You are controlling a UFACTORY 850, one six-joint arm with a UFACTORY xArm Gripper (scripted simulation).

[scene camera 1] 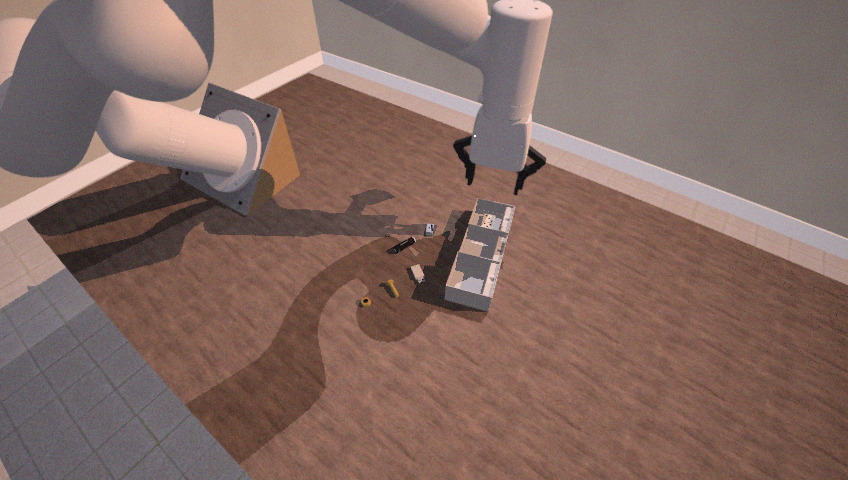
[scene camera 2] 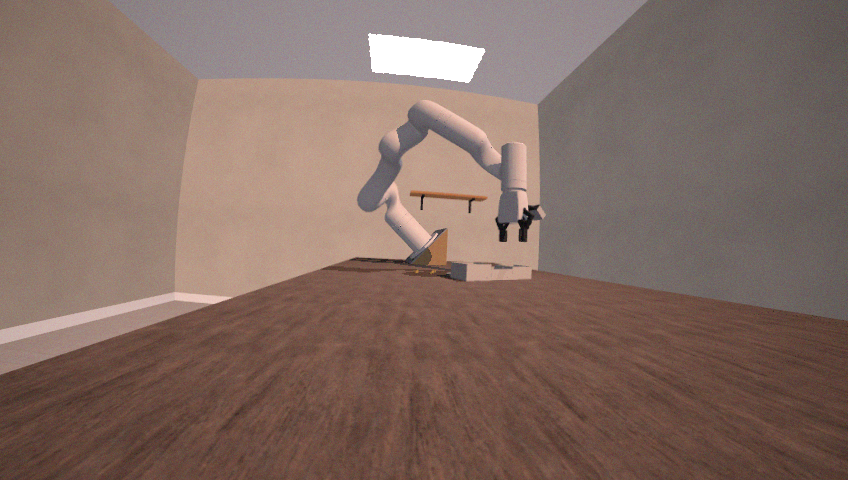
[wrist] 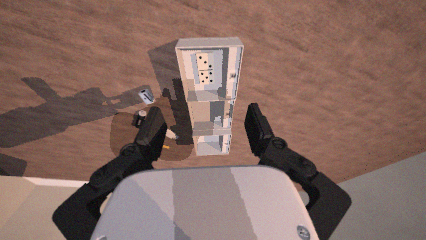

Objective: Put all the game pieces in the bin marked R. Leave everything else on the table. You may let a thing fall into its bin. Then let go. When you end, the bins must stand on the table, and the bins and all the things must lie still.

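Scene camera 1 shows the gripper [493, 185] and a bin. Both the gripper and the bin appear in scene camera 2 too. The wrist view shows the gripper as well, along with the bin [211, 106]. On the bin, [scene camera 1: 490, 303] and [scene camera 2: 467, 271] are the same spot. On the gripper, [scene camera 2: 524, 224] and [wrist: 281, 170] are likewise the same spot.
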